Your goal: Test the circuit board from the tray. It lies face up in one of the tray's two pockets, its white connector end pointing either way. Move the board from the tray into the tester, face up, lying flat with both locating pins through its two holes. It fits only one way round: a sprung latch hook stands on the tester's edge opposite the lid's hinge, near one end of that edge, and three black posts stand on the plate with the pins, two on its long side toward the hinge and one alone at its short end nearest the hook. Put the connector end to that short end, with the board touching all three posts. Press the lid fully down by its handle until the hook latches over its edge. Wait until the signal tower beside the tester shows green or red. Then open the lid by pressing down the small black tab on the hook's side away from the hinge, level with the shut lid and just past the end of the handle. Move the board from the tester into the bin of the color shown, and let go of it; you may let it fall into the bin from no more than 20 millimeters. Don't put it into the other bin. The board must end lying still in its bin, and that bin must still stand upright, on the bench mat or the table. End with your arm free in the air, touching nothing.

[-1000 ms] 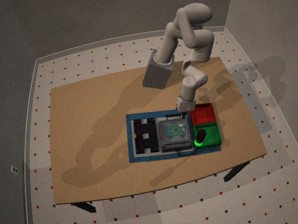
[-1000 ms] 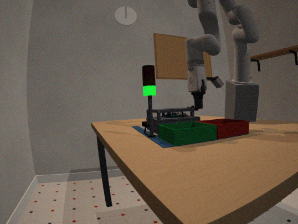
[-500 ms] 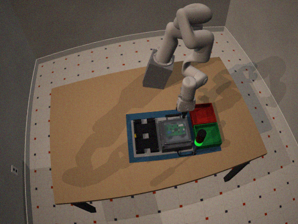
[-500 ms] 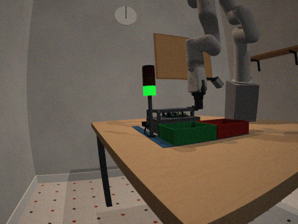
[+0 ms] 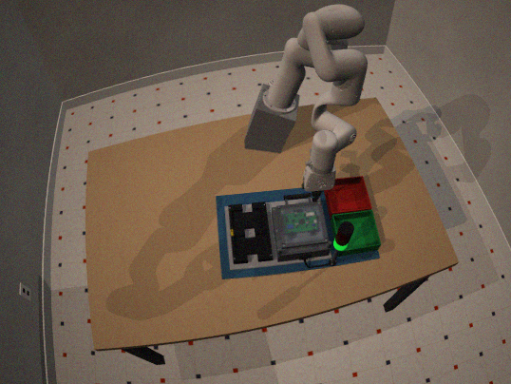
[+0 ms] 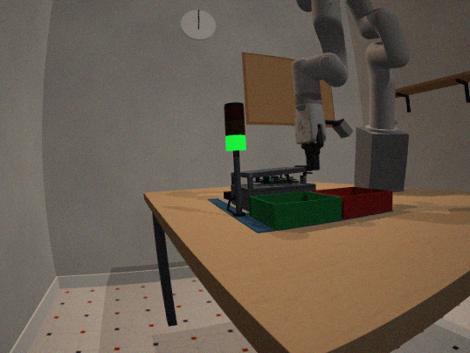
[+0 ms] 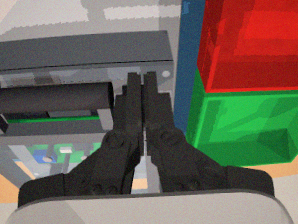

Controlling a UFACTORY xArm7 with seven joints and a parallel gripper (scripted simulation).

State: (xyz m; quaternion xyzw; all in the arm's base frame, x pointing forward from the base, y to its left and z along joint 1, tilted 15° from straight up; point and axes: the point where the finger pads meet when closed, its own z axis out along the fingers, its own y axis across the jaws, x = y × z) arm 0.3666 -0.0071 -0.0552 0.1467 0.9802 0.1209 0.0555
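The latch hook lies 20 mm ahead of my hand, 10 mm to the right of it and 30 mm below it. From my hand the other things lie so: red bin (20 mm ahead, 140 mm to the left, 100 mm below); tester lid (60 mm ahead, 90 mm to the right, 20 mm below); green circuit board (60 mm ahead, 80 mm to the right, 40 mm below).
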